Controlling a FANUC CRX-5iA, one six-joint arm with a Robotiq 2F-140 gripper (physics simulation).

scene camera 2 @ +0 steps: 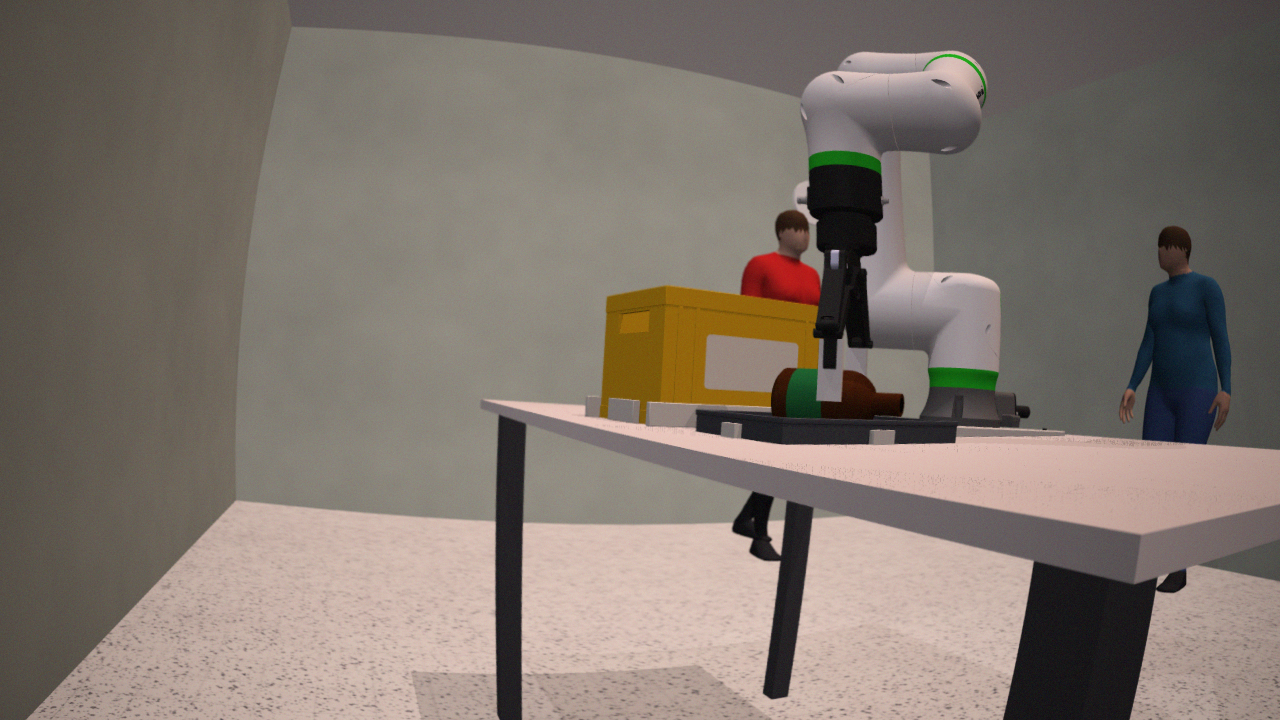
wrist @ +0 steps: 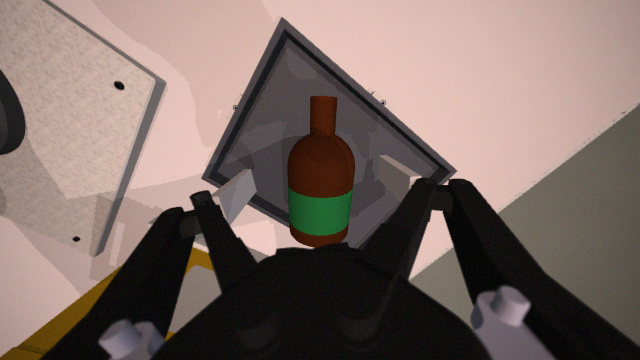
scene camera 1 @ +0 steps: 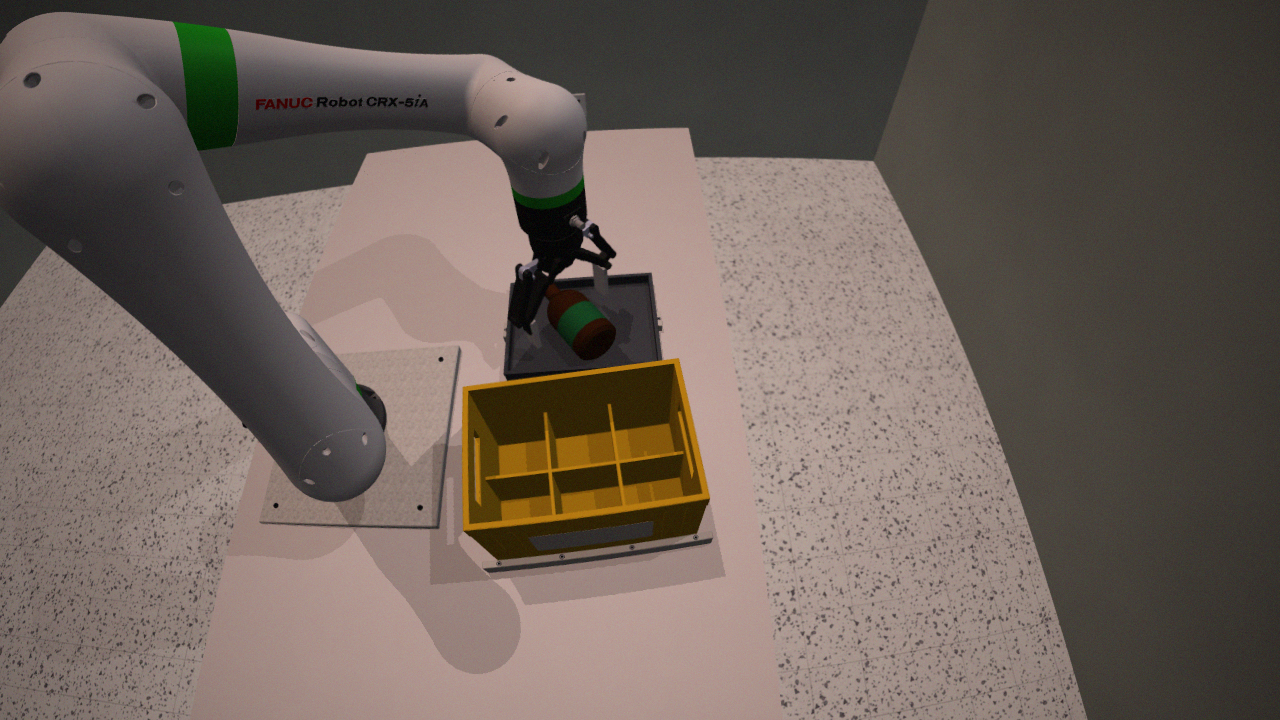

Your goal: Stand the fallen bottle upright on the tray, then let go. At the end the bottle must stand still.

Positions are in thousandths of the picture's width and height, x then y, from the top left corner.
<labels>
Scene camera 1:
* my gripper: 445, 440
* dark grey tray: 493, 427
</labels>
